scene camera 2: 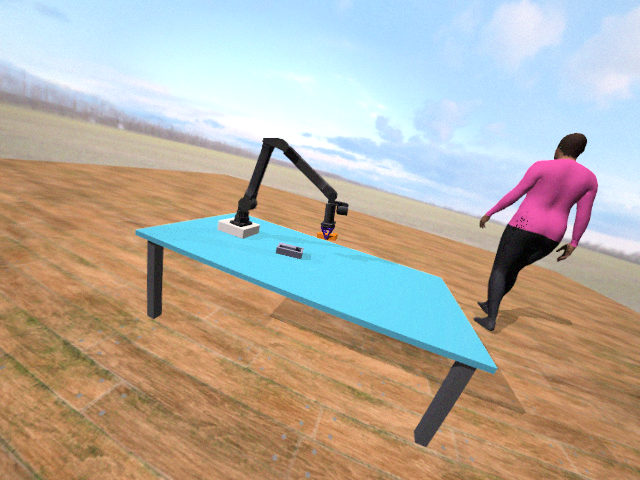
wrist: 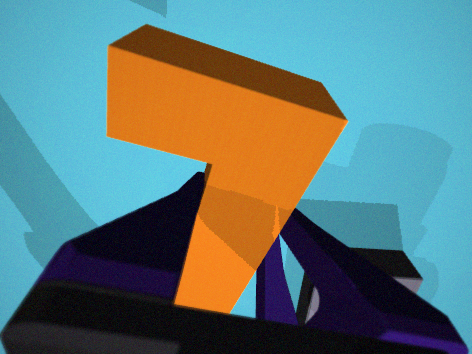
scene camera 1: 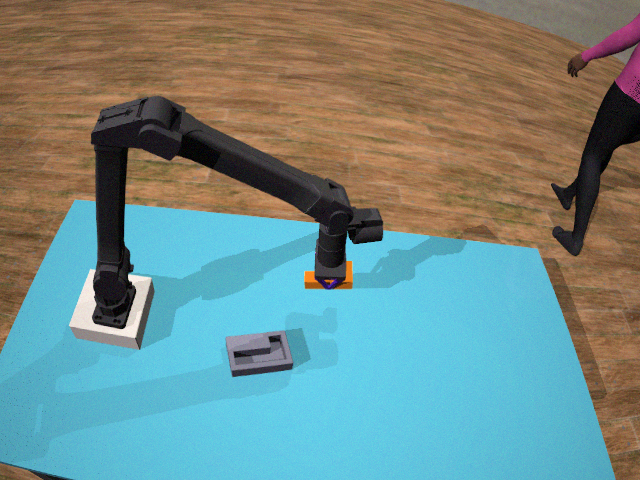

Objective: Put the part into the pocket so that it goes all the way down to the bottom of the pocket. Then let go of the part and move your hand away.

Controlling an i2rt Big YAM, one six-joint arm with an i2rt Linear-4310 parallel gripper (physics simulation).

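Places are measured from the arm's base along level axes (x ahead, y left, z up), in millimetres.
Pixels of known places: gripper, fingertip midpoint: (scene camera 2: 326, 238) (wrist: 233, 192) (scene camera 1: 328, 283); arm's base, origin of the base link: (scene camera 2: 241, 223) (scene camera 1: 115, 306).
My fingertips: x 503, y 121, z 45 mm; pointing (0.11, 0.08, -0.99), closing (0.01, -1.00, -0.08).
Note:
For each thing: its top centre in the pictures, then the offset to it from my fingertips. Level surfaces: height alone.
- orange L-shaped part, middle of its top: (wrist: 182, 247) (scene camera 1: 330, 267) (scene camera 2: 328, 231) dx -2, dy +14, dz +40 mm
- grey block, middle of its top: (wrist: 351, 328) (scene camera 1: 258, 349) (scene camera 2: 290, 247) dx -144, dy -163, dz -66 mm
- blue table, its level: dz -102 mm
The orange L-shaped part (scene camera 1: 311, 281) (scene camera 2: 333, 236) (wrist: 225, 110) is held above the table, past the right rear corner of the grey pocket block in scene camera 1. My gripper (scene camera 1: 329, 284) (scene camera 2: 326, 237) (wrist: 233, 192) is shut on one leg of the part, with purple fingers on both sides. The other leg sticks out freely. The grey block (scene camera 1: 262, 368) (scene camera 2: 288, 253) lies on the table with its L-shaped pocket facing up; the part is apart from it. A bit of the block (wrist: 410, 284) shows at the lower right of the wrist view, partly hidden by a finger.
The arm stands on a white base block (scene camera 1: 103, 334) (scene camera 2: 236, 228) at the left of the blue table (scene camera 1: 439, 387) (scene camera 2: 361, 294). A person in a pink top (scene camera 1: 628, 82) (scene camera 2: 553, 193) stands on the floor beyond the table's far right side. Arm shadows cross the table.

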